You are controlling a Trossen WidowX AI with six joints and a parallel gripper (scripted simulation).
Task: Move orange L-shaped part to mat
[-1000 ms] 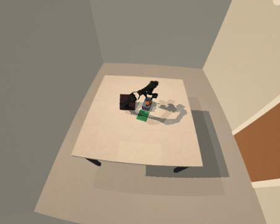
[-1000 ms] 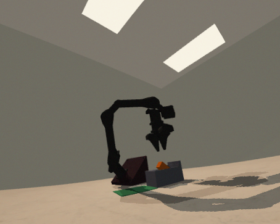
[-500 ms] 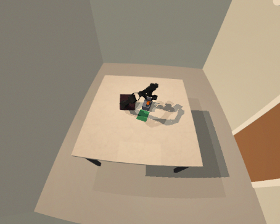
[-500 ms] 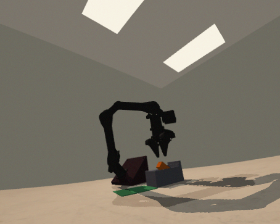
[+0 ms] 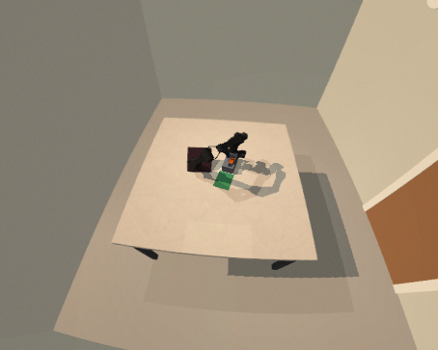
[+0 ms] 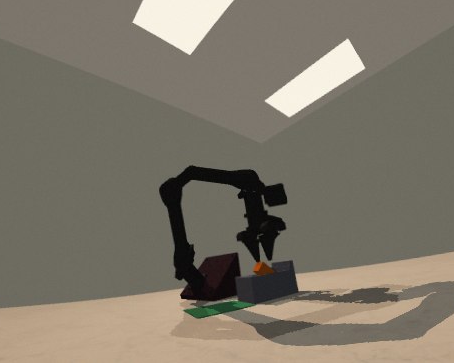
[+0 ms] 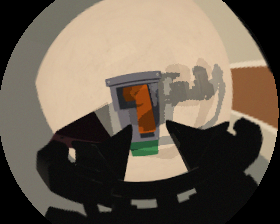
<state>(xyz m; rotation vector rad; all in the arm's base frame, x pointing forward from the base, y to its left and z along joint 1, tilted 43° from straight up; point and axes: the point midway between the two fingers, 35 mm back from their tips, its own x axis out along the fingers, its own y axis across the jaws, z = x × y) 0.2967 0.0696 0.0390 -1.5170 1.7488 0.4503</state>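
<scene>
The orange L-shaped part lies 6 cm below my gripper tip, 4 cm to the left of it and 1 cm behind it. From my gripper tip the other things lie so: green mat: 14 cm to the right, 11 cm below, 6 cm behind.
</scene>
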